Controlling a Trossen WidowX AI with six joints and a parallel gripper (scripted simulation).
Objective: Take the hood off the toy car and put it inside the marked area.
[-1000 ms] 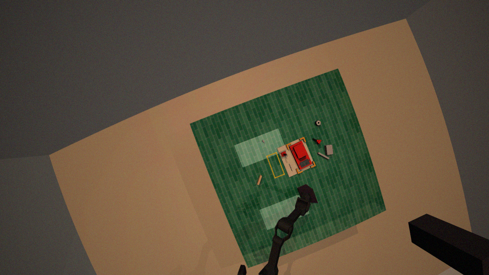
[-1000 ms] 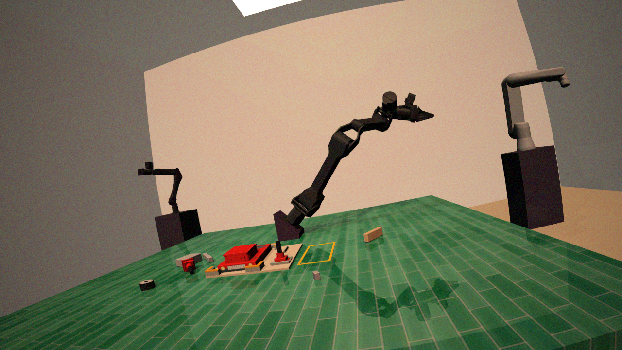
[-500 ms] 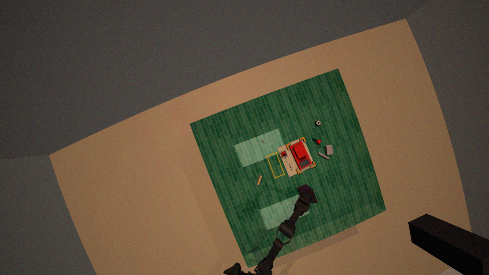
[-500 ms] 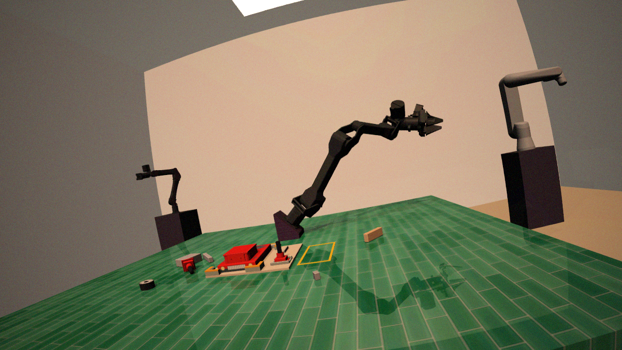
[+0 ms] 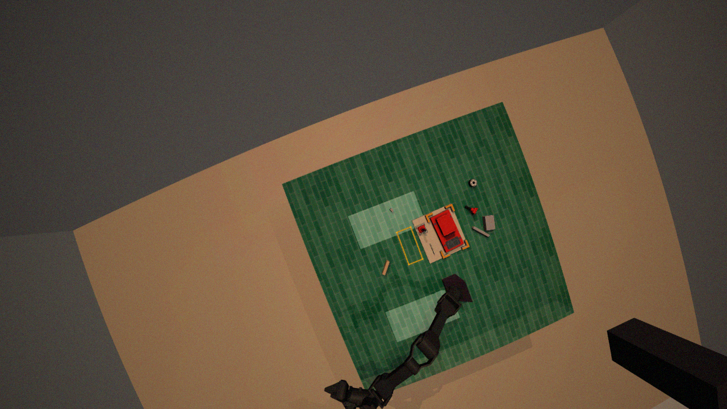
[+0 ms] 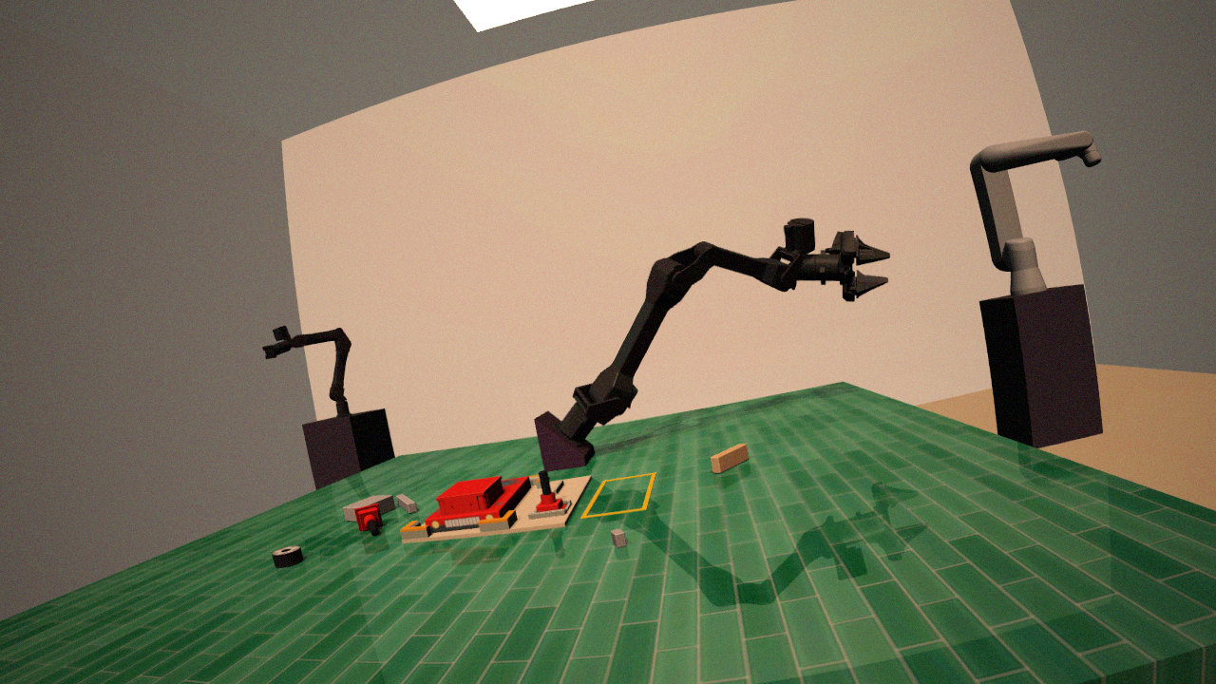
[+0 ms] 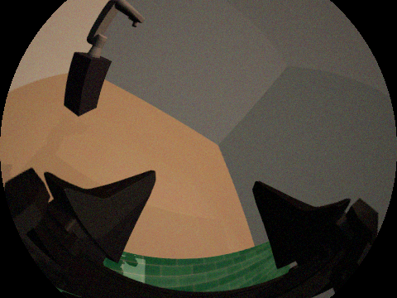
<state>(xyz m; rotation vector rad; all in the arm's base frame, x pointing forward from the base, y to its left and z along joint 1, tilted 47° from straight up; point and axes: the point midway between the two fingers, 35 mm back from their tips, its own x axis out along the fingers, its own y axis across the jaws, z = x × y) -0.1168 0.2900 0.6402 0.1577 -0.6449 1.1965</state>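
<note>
Right now my gripper tip is 75 cm to the left of the red hood, 48 cm short of it and 22 cm above it. Also, from my gripper tip: black wheel 97 cm to the right, 64 cm ahead, 25 cm below; tan block 39 cm to the right, 35 cm ahead, 25 cm below.
</note>
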